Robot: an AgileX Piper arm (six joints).
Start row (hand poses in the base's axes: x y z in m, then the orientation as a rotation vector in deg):
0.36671 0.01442 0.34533 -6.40 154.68 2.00
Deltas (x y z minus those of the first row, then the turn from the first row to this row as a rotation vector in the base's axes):
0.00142 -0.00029 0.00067 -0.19 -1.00 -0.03
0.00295 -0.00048 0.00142 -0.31 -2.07 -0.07
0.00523 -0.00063 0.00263 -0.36 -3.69 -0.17
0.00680 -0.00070 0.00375 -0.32 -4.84 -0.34
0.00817 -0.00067 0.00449 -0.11 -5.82 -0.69
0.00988 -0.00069 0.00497 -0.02 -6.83 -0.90
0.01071 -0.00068 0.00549 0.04 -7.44 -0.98
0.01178 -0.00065 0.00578 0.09 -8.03 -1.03
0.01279 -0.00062 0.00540 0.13 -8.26 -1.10
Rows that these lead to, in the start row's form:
0.36813 0.01413 0.34600 -6.41 153.69 1.67
0.36966 0.01394 0.34675 -6.38 152.63 1.43
0.37194 0.01379 0.34796 -6.24 151.02 1.24
0.37351 0.01372 0.34908 -5.99 149.87 1.17
0.37488 0.01375 0.34982 -5.45 148.90 1.28
0.37659 0.01373 0.35030 -5.14 147.90 1.28
0.37742 0.01374 0.35082 -5.02 147.29 1.30
0.37849 0.01377 0.35111 -4.93 146.70 1.31
0.37950 0.01380 0.35073 -4.83 146.47 1.33

